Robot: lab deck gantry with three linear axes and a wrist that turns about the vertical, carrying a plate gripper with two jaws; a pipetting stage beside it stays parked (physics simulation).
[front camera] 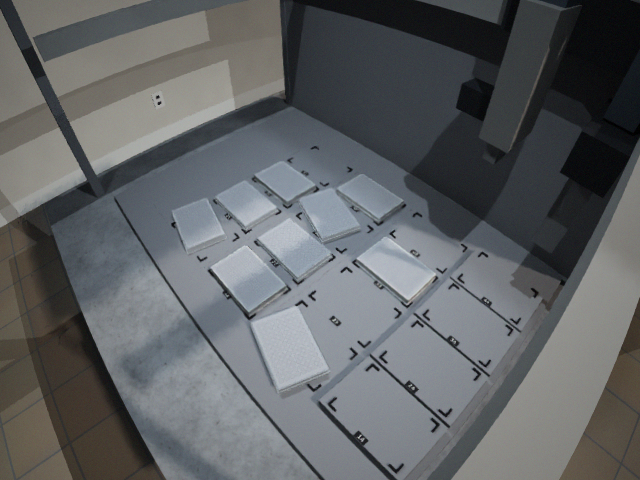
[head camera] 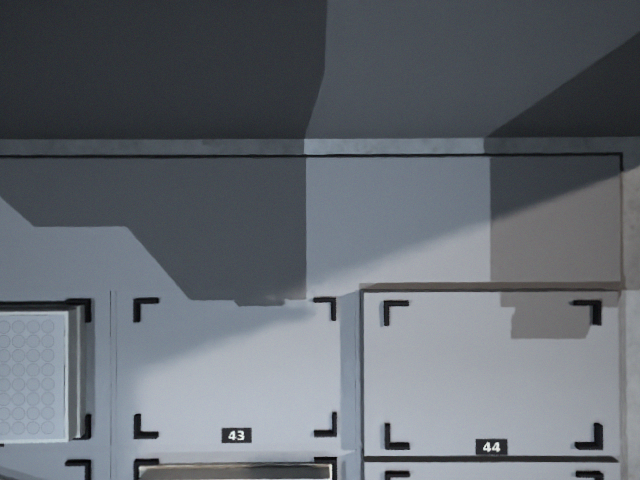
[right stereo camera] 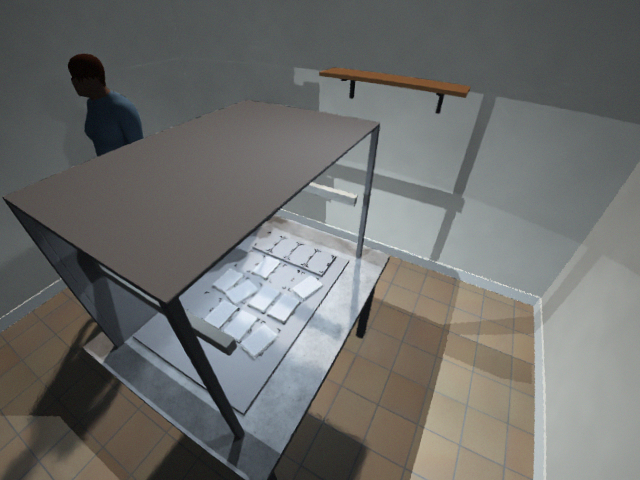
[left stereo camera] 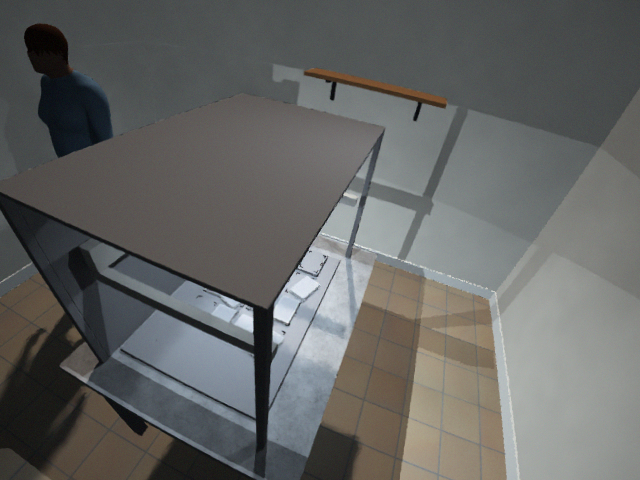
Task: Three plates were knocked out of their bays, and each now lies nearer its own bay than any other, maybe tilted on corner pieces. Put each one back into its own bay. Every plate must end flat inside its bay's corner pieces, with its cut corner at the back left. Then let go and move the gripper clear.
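Places are measured from the robot's base along level axes (x down, y right, z back), in millimetres.
Pixels of known places: gripper, between the fingertips: [front camera: 553, 228]; robot's base, origin of its link: [front camera: 173, 224] [right stereo camera: 261, 355].
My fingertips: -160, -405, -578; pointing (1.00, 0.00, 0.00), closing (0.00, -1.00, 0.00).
Note:
For each thing: its middle in the pictures, then the offset to it from my fingertips, as dx, dy, dz. "spot": a spot on its surface instead.
- second displaced plate, middle of its body: [front camera: 327, 213] [left stereo camera: 238, 294] [right stereo camera: 242, 292] +151, +146, +372
- third displaced plate, middle of its body: [front camera: 197, 224] [left stereo camera: 266, 344] [right stereo camera: 259, 340] +151, +365, +532
- bay 33, a spot on its surface: [front camera: 395, 271] [right stereo camera: 269, 266] spot: +145, +158, +180
- bay 42, a spot on its surface: [head camera: 31, 377] spot: +145, +41, +311
One displaced plate [front camera: 289, 351] [left stereo camera: 305, 287] [right stereo camera: 306, 286] lies turned at the near front, by the bay in front of bay 23, one end near a corner piece. A second displaced plate [front camera: 329, 214] [right stereo camera: 241, 290] lies turned in the middle, between seated-looking plates. A third displaced plate [front camera: 197, 224] [right stereo camera: 258, 341] lies turned at the far left front, off its corner pieces. Their cut corners are too small to tell, and slight tilts are hard to judge. The gripper's jaws do not show in the head view or in the other views.
Other plates stand square in bays, among them one in bay 33 [front camera: 395, 271] [right stereo camera: 266, 267] and one in bay 42 [front camera: 369, 196] [head camera: 31, 377]. A raised strip [front camera: 403, 379] [head camera: 491, 382] with bays 14 to 44 runs along the right. A grey column [front camera: 522, 77] hangs at the back right.

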